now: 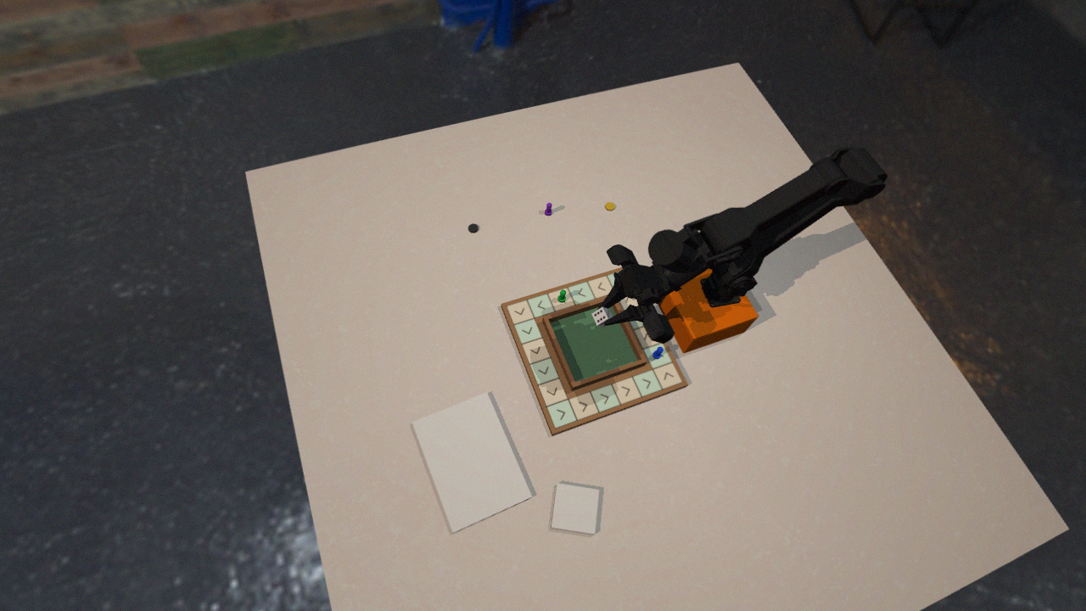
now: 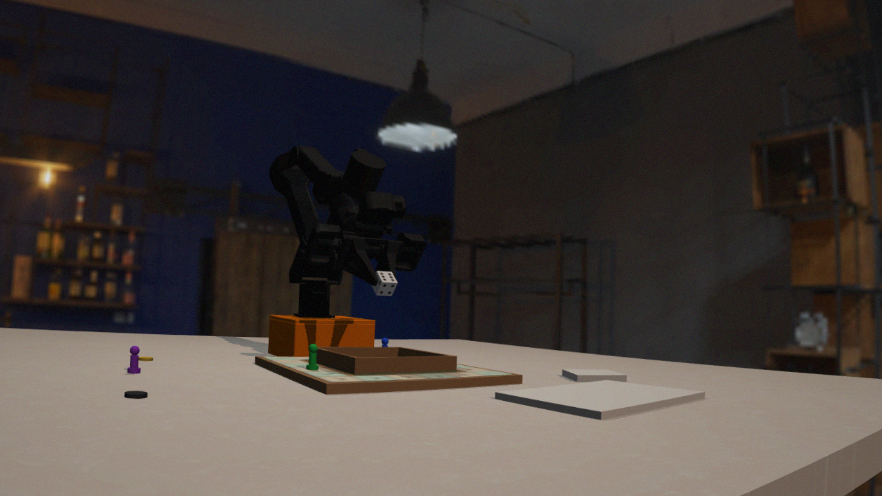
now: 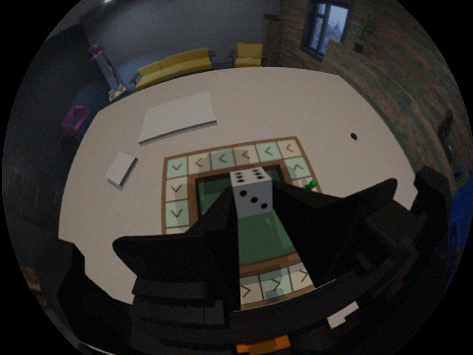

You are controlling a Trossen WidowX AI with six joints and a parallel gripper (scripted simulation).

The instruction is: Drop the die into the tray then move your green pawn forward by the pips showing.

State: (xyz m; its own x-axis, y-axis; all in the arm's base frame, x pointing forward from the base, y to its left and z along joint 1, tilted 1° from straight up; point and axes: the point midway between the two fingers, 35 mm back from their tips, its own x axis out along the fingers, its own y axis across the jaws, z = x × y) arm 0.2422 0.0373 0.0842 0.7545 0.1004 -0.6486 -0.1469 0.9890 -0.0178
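The white die is right at my gripper tip. Also, from my gripper tip: purple pawn: 33 cm to the right, 12 cm below, 1 cm ahead; blue pawn: 12 cm behind, 10 cm below, 5 cm to the left; green pawn: 11 cm to the right, 10 cm below, 4 cm ahead.
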